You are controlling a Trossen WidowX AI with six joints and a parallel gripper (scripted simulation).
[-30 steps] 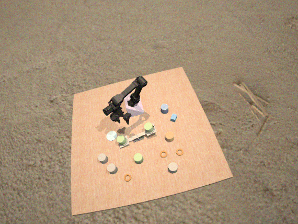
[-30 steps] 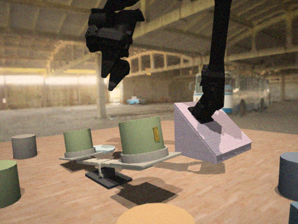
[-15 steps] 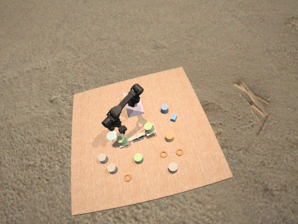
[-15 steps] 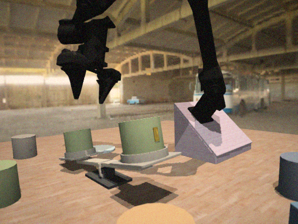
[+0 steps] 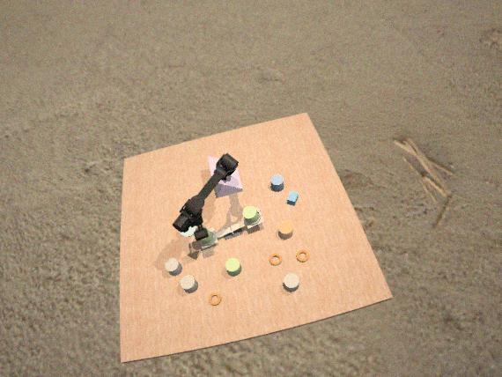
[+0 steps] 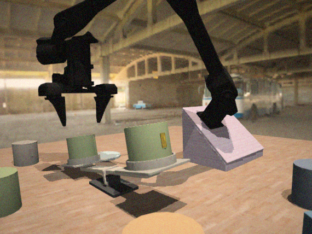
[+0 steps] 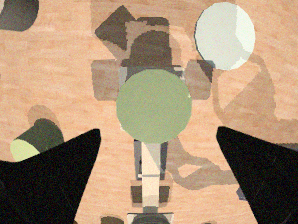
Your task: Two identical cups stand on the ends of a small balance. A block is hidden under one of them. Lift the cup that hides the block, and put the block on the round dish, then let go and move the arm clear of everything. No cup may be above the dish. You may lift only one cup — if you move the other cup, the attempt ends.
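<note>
Now: gripper tip 8 cm above the small block. Round my gripper tip: pale round dish (12 cm below, 10 cm to the right, 10 cm behind); then small balance (13 cm to the left, 8 cm below); then orange cylinder (42 cm to the left, 9 cm ahead, 8 cm below).
</note>
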